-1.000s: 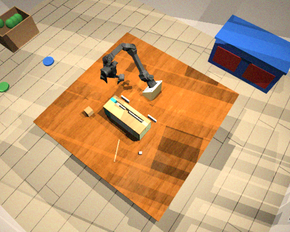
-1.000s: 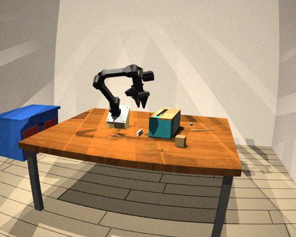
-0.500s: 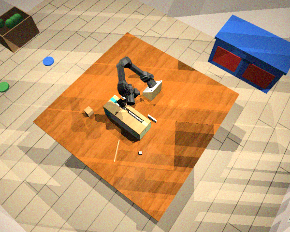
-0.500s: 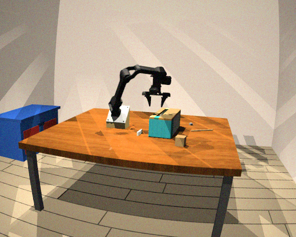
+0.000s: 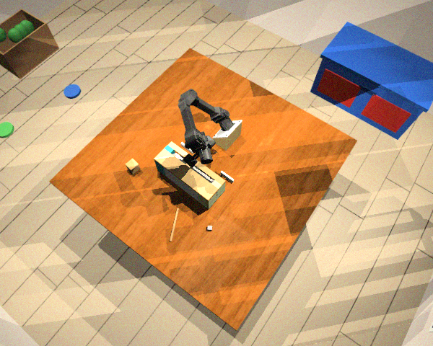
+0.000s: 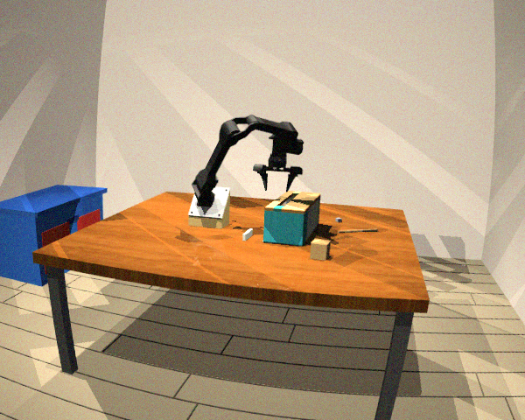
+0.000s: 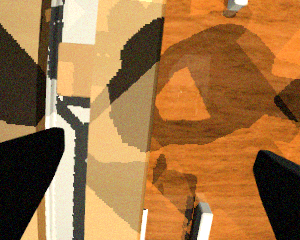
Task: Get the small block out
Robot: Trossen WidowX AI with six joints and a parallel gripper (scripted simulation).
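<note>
Right now my gripper tip is 4 cm short of the long tan-topped box and 9 cm above it. Round my gripper tip: small block 5 cm ahead, 3 cm to the right, 7 cm below; then thin stick 33 cm ahead, 11 cm to the left, 15 cm below; then tiny grey cube 23 cm ahead, 27 cm to the left, 15 cm below.
</note>
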